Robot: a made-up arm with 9 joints. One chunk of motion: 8 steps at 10 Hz.
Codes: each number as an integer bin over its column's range. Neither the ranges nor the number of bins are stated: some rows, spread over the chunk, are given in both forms.
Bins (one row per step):
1: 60 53 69 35 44 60
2: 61 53 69 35 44 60
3: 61 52 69 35 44 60
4: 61 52 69 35 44 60
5: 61 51 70 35 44 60
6: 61 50 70 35 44 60
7: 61 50 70 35 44 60
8: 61 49 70 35 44 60
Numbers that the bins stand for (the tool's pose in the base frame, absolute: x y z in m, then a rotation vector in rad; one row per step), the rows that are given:
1: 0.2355 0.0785 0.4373 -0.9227 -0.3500 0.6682
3: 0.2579 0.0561 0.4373 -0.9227 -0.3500 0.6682
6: 0.2579 0.0112 0.4597 -0.9227 -0.3500 0.6682
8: 0.2579 -0.0112 0.4597 -0.9227 -0.3500 0.6682
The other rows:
2: 0.2579 0.0785 0.4373 -0.9227 -0.3500 0.6682
4: 0.2579 0.0561 0.4373 -0.9227 -0.3500 0.6682
5: 0.2579 0.0336 0.4597 -0.9227 -0.3500 0.6682
7: 0.2579 0.0112 0.4597 -0.9227 -0.3500 0.6682

